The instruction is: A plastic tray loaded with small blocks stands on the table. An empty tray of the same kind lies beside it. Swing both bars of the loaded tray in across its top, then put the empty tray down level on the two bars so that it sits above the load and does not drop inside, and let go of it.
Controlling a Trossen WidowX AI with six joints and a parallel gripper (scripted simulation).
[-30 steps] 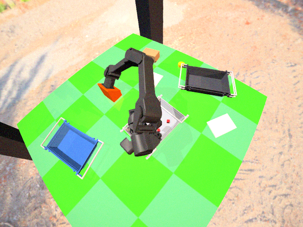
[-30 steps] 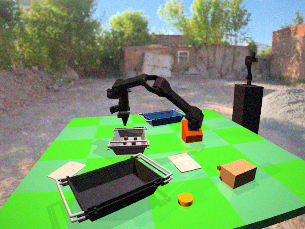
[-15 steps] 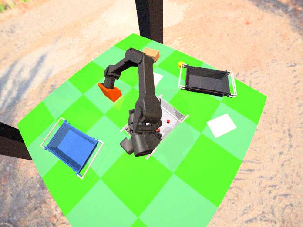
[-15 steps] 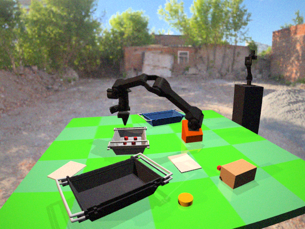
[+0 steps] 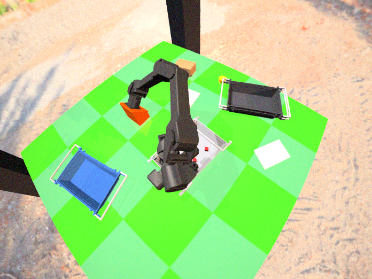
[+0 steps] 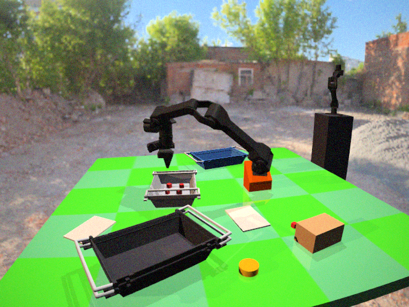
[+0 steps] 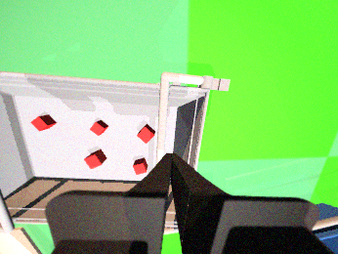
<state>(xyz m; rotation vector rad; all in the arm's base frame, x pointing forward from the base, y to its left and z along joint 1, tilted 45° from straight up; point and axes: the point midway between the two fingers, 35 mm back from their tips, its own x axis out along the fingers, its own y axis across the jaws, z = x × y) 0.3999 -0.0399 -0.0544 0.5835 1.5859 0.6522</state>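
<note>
Now: the blue tray 310 mm to the right of my gripper tip, 270 mm behind it and 40 mm below it. Also, from my gripper tip: cardboard box 500 mm to the left, 470 mm behind, 50 mm below; then yellow disc 590 mm to the left, 230 mm behind, 80 mm below.
</note>
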